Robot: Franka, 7 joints.
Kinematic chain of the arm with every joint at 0, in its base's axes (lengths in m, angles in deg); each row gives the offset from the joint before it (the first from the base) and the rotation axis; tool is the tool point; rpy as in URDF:
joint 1: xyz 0 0 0.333 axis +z
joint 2: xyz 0 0 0 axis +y
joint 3: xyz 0 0 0.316 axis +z
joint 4: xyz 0.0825 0 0 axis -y
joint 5: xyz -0.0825 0 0.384 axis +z
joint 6: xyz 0 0 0 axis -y
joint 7: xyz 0.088 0 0 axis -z
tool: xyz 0 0 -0.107 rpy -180 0 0
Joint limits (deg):
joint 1: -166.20..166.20
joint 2: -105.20..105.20
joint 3: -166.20..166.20
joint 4: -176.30..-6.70
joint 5: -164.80..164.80
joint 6: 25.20..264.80
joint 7: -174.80..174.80
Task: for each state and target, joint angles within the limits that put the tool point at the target. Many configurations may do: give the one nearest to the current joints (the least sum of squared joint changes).
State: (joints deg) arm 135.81 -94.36 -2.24 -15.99 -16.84 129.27 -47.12
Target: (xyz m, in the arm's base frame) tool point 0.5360 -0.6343 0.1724
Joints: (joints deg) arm 130.66 -103.42 -1.94 -6.70 -17.34 151.54 -47.12
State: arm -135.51 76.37 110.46 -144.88 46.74 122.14 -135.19
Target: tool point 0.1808 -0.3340 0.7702
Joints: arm -143.01 81.13 135.29 -118.00 49.69 123.60 -135.19
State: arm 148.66 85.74 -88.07 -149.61 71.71 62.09 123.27
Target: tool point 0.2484 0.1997 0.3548
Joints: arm 139.10 90.21 -116.31 -154.46 65.11 68.37 123.27
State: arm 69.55 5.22 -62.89 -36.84 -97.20 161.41 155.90
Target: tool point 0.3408 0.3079 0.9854
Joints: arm 79.58 4.21 -54.27 -49.53 -102.66 184.00 155.90
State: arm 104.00 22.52 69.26 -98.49 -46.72 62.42 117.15
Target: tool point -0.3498 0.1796 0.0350
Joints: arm 110.53 62.97 45.40 -115.94 -48.20 70.15 117.15
